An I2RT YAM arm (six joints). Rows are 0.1 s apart.
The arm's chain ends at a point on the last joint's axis. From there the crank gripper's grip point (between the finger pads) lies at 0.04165 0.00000 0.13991 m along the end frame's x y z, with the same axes.
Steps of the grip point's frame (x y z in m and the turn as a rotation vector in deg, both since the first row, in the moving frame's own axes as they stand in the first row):
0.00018 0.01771 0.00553 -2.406 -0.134 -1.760
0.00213 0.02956 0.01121 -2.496 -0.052 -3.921
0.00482 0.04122 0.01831 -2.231 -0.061 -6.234
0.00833 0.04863 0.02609 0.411 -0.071 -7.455
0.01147 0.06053 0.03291 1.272 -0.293 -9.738
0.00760 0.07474 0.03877 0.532 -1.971 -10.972
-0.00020 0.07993 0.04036 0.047 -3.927 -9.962
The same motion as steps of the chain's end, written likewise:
0.00044 0.01311 0.00553 -2.406 -0.134 -1.760
0.00215 0.02631 0.01124 -2.496 -0.052 -3.921
0.00492 0.04030 0.01828 -2.231 -0.061 -6.234
0.00892 0.05502 0.02606 0.411 -0.071 -7.455
0.01305 0.07061 0.03281 1.272 -0.293 -9.738
0.01329 0.08350 0.03747 0.532 -1.971 -10.972
0.01007 0.08641 0.03785 0.047 -3.927 -9.962

